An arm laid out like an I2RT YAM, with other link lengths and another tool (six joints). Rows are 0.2 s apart.
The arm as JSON. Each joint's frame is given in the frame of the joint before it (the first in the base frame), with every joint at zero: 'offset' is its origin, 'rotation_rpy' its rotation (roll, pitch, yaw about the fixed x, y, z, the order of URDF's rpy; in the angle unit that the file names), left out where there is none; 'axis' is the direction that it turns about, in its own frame. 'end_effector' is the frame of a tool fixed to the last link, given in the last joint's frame.
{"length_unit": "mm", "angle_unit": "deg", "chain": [
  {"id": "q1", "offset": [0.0, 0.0, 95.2], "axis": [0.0, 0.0, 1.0]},
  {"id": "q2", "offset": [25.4, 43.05, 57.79], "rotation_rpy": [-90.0, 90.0, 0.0], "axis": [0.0, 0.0, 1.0]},
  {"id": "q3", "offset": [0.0, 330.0, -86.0], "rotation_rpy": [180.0, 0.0, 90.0], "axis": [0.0, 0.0, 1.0]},
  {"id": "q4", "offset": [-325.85, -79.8, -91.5], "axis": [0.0, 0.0, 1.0]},
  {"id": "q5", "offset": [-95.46, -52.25, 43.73], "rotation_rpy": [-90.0, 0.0, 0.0], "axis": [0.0, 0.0, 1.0]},
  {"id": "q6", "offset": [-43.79, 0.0, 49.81], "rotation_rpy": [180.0, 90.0, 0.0], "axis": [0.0, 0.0, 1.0]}
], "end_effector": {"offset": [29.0, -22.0, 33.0], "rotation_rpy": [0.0, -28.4, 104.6]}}
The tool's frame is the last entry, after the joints.
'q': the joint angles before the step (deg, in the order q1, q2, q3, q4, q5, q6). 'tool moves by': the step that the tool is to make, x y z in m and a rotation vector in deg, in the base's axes. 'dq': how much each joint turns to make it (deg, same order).
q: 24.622 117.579 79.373 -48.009 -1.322 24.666
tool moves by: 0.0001 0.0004 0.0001 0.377 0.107 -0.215
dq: -0.003 0.007 0.006 0.066 -0.372 0.237
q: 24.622 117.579 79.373 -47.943 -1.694 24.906
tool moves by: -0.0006 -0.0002 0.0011 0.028 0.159 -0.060
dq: -0.001 -0.126 0.036 -0.293 -0.088 0.065
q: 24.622 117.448 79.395 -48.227 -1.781 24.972
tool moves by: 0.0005 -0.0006 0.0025 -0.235 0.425 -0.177
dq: -0.068 0.047 0.615 -1.049 0.043 0.107
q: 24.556 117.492 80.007 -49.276 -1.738 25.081
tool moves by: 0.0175 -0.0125 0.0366 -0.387 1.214 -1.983
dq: -1.984 0.066 6.946 -8.148 -0.131 0.005
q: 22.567 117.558 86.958 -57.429 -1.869 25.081
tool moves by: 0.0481 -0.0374 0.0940 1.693 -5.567 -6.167
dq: -5.177 -0.071 15.290 -9.525 0.394 0.965
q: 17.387 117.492 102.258 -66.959 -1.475 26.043
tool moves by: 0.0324 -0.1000 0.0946 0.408 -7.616 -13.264
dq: -9.943 -1.017 13.201 -6.677 1.880 3.018
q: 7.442 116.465 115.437 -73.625 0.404 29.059
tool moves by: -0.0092 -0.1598 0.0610 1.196 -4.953 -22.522
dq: -15.323 -1.592 7.242 -4.025 1.049 7.233
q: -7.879 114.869 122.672 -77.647 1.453 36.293
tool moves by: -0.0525 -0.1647 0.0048 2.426 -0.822 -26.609
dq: -16.654 -0.265 0.550 -1.056 1.029 10.231
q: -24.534 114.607 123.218 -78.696 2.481 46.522
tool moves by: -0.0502 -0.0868 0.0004 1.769 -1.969 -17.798
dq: -9.529 0.010 -0.025 0.473 0.502 8.635
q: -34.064 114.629 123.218 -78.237 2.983 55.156
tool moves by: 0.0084 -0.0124 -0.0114 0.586 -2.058 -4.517
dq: -0.285 1.630 -0.028 2.795 -0.022 4.545
